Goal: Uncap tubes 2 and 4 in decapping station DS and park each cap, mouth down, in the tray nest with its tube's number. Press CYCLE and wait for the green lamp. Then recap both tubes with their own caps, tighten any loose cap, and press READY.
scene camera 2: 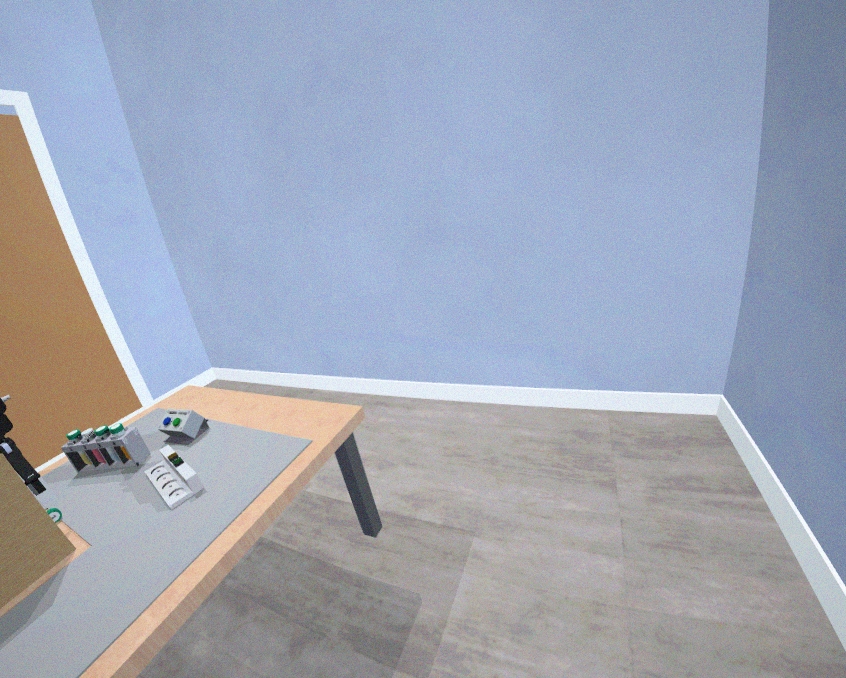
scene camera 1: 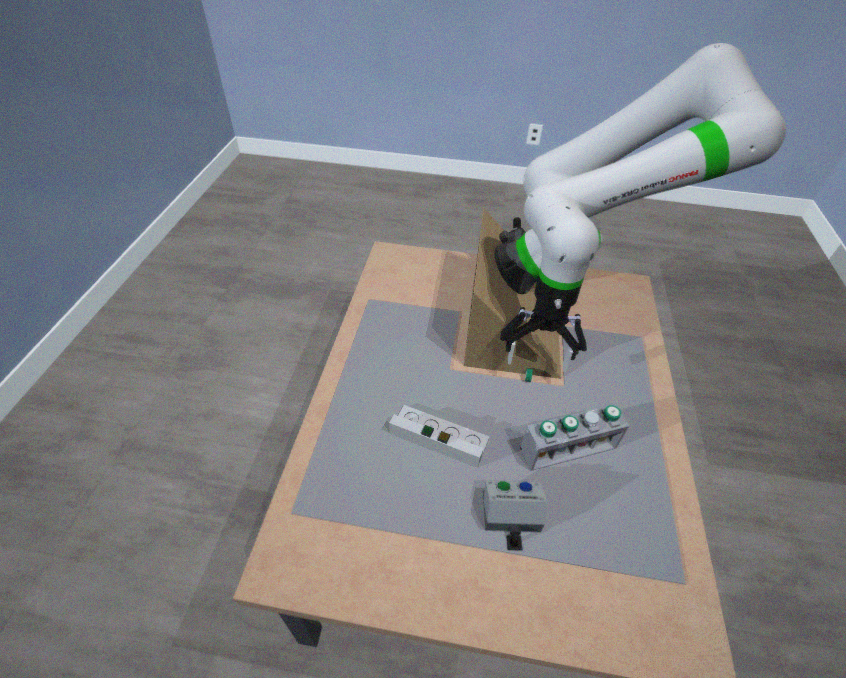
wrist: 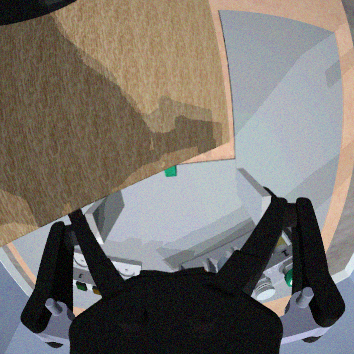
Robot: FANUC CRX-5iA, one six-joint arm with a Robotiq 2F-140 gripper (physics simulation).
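A green cap stands on its rim beside the wooden panel's base. My gripper is wide open and empty, above and apart from the cap; part of it shows in the second scene view. The grey decapping station holds several tubes. Three have green caps; the white-topped tube beside the end one has none. The white tray shows empty round nests and dark green and amber squares. The button box has green and blue buttons.
An upright wooden panel stands close beside the gripper and cap, next to the arm's black base. A small black piece lies in front of the button box. A grey mat covers much of the table.
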